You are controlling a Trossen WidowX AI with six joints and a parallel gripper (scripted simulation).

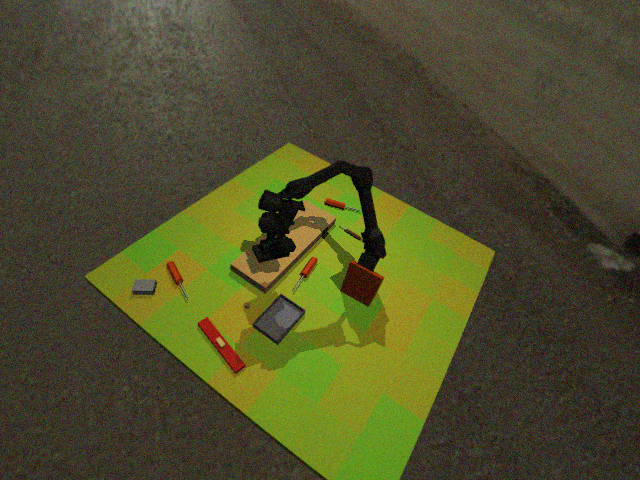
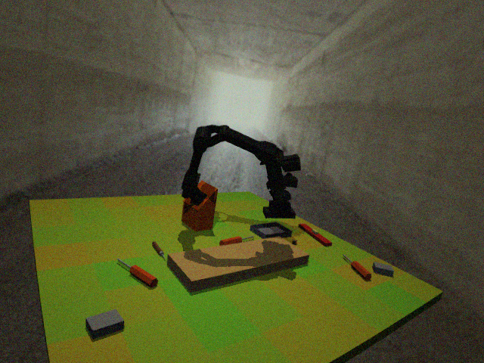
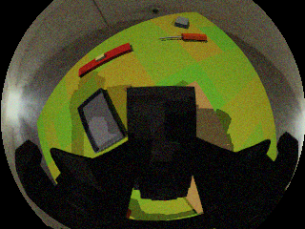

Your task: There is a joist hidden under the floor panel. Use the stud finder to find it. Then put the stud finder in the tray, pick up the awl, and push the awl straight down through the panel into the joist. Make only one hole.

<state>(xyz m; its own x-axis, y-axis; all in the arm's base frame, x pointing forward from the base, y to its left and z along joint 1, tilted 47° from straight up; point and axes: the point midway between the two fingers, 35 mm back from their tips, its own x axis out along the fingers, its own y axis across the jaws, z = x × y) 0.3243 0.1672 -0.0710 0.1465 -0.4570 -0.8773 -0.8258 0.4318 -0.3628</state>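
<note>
The stud finder is 2 cm to the right of my gripper tip, 2 cm above it and 1 cm behind it. Also, from my gripper tip: red level: 33 cm to the left, 17 cm below, 3 cm behind; grey tray: 17 cm below, 14 cm behind, 13 cm to the left; tan cube: 18 cm below, 15 cm to the left, 1 cm behind.
</note>
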